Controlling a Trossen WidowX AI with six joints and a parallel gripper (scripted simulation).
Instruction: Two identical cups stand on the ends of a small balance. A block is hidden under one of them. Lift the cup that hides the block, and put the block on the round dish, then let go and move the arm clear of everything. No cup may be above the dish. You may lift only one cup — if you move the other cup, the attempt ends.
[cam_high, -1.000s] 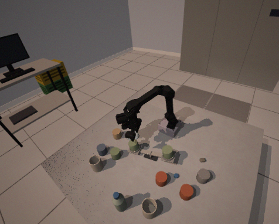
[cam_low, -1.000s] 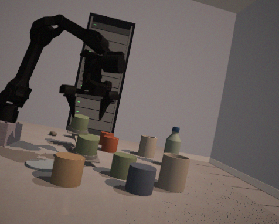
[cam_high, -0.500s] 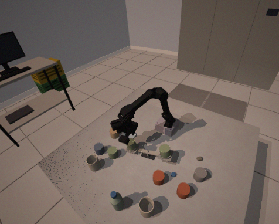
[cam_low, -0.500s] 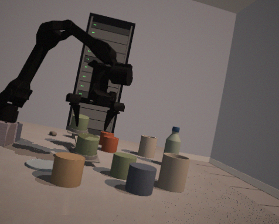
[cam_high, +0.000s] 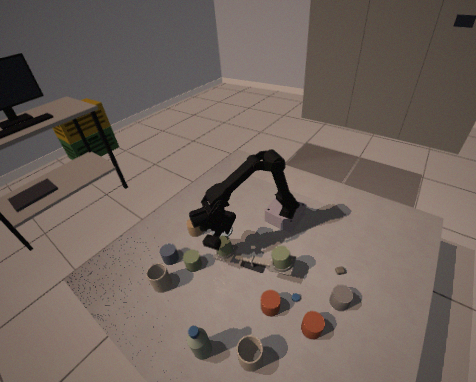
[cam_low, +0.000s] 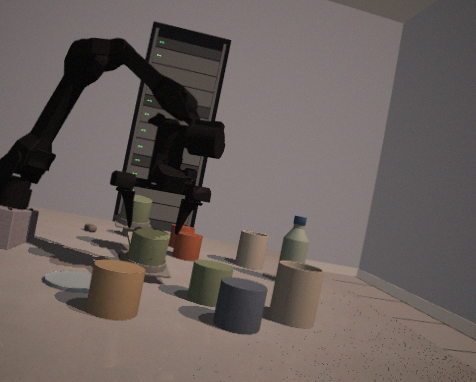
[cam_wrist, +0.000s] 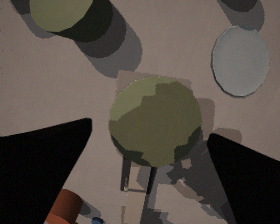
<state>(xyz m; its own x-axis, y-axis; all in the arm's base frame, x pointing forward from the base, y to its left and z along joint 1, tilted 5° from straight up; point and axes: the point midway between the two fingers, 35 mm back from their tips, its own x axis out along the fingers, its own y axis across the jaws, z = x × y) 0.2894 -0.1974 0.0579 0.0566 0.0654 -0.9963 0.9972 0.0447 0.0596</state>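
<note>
My gripper tip is now 5 cm above the pale green block. Also, from my gripper tip: small balance (14 cm to the left, 6 cm below, 1 cm behind); then pale round dish (12 cm behind, 9 cm below, 8 cm to the right); then tan cup (19 cm to the right, 8 cm behind, 6 cm below).
</note>
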